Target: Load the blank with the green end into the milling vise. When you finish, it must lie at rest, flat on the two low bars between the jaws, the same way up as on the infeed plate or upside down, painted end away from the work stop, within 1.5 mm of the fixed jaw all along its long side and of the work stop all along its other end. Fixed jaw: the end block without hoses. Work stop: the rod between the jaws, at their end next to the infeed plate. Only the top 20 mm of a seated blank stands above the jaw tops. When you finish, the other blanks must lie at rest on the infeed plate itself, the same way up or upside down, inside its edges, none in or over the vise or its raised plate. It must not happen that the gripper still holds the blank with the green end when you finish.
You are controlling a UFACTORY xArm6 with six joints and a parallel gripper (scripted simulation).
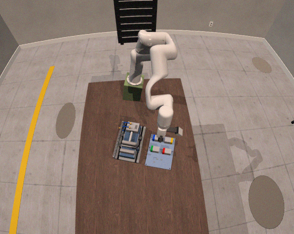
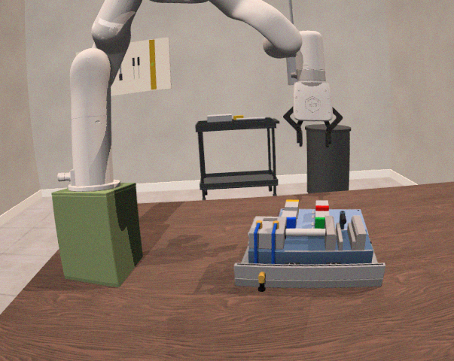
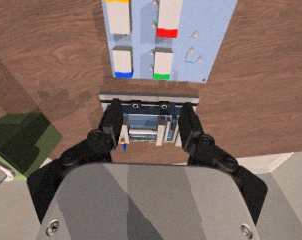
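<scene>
Right now the green-ended blank is 210 mm below my hand, 30 mm to the right of it and 10 mm ahead of it. Round my hand: yellow-ended blank 210 mm below, 90 mm to the left, 30 mm behind; then red-ended blank 210 mm below, 50 mm to the left, 50 mm ahead; then blue-ended blank 210 mm below, 70 mm behind, 10 mm to the left.
</scene>
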